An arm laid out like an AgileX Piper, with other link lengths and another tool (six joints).
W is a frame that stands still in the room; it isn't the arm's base.
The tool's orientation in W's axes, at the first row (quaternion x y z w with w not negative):
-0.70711 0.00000 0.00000 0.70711
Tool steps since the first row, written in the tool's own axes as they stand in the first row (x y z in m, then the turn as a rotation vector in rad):
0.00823 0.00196 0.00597 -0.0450 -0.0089 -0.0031
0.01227 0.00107 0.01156 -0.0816 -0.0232 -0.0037
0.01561 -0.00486 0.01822 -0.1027 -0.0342 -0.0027
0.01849 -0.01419 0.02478 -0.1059 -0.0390 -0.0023
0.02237 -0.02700 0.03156 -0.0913 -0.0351 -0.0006
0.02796 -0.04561 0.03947 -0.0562 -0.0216 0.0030
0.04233 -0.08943 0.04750 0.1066 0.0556 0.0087
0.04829 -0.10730 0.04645 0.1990 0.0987 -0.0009
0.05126 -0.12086 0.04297 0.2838 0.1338 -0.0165
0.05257 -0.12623 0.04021 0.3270 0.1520 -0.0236
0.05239 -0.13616 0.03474 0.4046 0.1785 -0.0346
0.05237 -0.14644 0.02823 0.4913 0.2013 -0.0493
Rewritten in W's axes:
0.00823 0.00597 -0.00196 -0.0450 -0.0031 0.0089
0.01227 0.01156 -0.00107 -0.0816 -0.0037 0.0232
0.01561 0.01822 0.00486 -0.1027 -0.0027 0.0342
0.01849 0.02478 0.01419 -0.1059 -0.0023 0.0390
0.02237 0.03156 0.02700 -0.0913 -0.0006 0.0351
0.02796 0.03947 0.04561 -0.0562 0.0030 0.0216
0.04233 0.04750 0.08943 0.1066 0.0087 -0.0556
0.04829 0.04645 0.10730 0.1990 -0.0009 -0.0987
0.05126 0.04297 0.12086 0.2838 -0.0165 -0.1338
0.05257 0.04021 0.12623 0.3270 -0.0236 -0.1520
0.05239 0.03474 0.13616 0.4046 -0.0346 -0.1785
0.05237 0.02823 0.14644 0.4913 -0.0493 -0.2013

